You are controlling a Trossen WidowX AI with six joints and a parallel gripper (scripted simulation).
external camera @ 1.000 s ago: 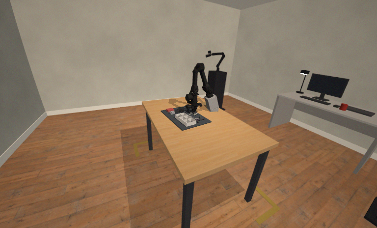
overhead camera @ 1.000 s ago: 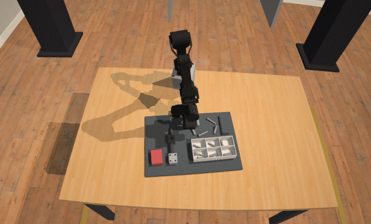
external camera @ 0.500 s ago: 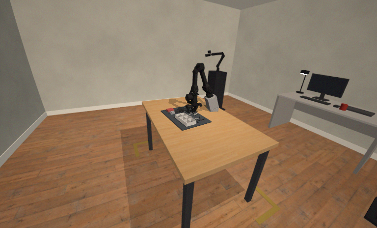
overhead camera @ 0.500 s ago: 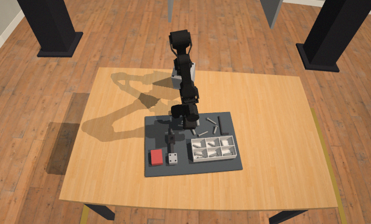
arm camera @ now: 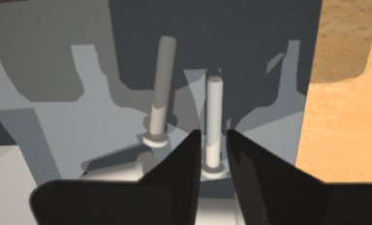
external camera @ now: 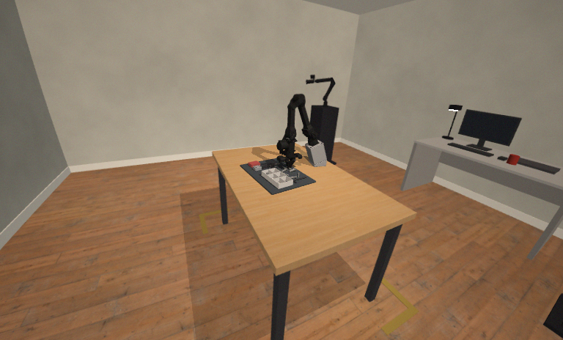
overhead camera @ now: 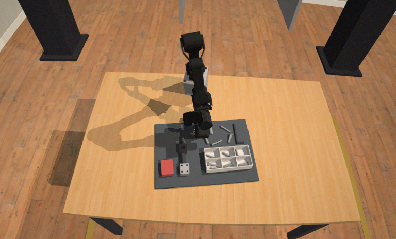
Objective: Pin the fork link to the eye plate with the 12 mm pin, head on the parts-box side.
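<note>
My gripper is now 6 cm short of the pale pin, 3 cm to the right of it and 3 cm above it. Also, from my hand: dark eye plate bar 14 cm ahead, 8 cm to the right, 3 cm below; long black bar 4 cm ahead, 19 cm to the left, 3 cm below; white parts box 16 cm ahead, 13 cm to the left, 3 cm below.
</note>
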